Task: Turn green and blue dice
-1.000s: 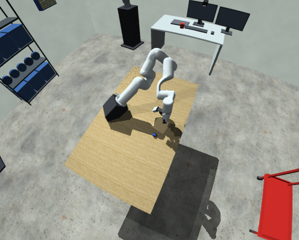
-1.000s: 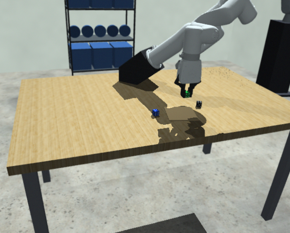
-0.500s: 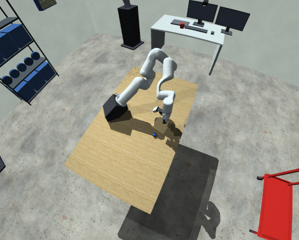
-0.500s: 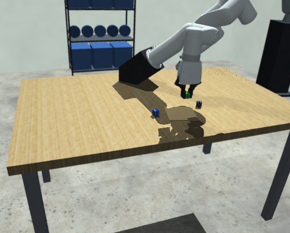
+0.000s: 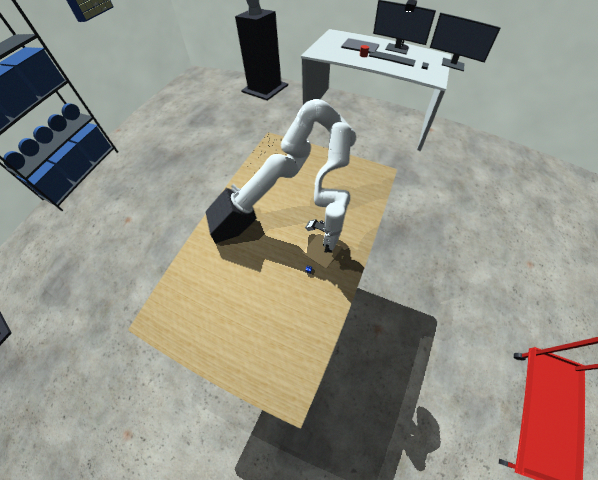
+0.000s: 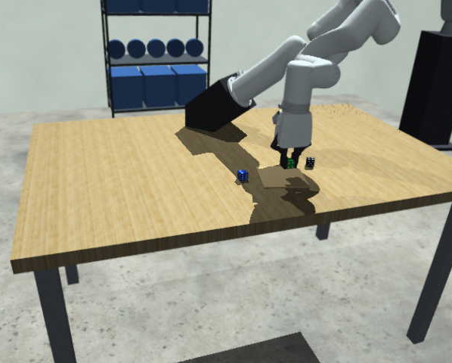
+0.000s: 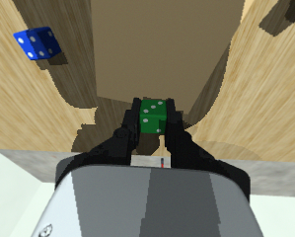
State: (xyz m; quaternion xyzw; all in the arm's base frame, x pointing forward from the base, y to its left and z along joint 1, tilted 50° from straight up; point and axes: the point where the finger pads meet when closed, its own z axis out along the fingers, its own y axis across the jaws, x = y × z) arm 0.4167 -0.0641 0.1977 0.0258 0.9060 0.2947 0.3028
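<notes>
The tan mat lies 7 cm below my hand, 3 cm behind it and 1 cm to the right of it. Round my hand: black die 12 cm behind, 11 cm to the left, 6 cm below; then blue die 13 cm to the right, 6 cm below, 3 cm behind; then green die 1 cm below.
</notes>
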